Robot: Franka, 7 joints.
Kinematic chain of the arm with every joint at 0, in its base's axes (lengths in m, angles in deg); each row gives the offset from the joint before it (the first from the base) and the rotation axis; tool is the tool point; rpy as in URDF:
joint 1: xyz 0 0 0.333 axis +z
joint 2: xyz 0 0 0 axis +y
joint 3: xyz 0 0 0.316 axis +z
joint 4: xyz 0.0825 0 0 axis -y
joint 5: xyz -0.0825 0 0.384 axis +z
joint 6: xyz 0 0 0 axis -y
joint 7: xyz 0.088 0 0 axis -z
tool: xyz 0 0 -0.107 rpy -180 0 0
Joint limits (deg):
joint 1: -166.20..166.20
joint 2: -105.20..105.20
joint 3: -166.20..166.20
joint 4: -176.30..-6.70
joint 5: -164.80..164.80
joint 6: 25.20..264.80
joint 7: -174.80..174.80
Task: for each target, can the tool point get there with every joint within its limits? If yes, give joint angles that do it. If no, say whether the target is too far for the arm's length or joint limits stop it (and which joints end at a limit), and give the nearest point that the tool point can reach.
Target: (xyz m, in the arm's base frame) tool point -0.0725 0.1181 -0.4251
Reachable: no: joint limits stop it (at a limit: joint 2) | nearest point -0.0826 0.1345 -0.3457 | short by 0.082 m
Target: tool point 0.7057 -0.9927 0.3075
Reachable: no: too far | nearest point 0.4970 -0.6991 0.3150 | short by 0.360 m
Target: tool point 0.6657 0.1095 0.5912
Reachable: yes | joints 11.29 56.14 -60.99 -21.51 -70.90 237.80 124.68
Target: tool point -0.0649 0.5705 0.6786
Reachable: yes | joints 134.84 75.60 -105.24 -59.55 -61.12 48.97 140.92
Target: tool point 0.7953 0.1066 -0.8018
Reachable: no: too far | nearest point 0.5288 0.0709 -0.2982 | short by 0.571 m
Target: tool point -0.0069 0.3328 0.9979
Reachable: yes | joints -129.49 -41.35 -17.76 -50.38 -109.34 54.61 -60.38
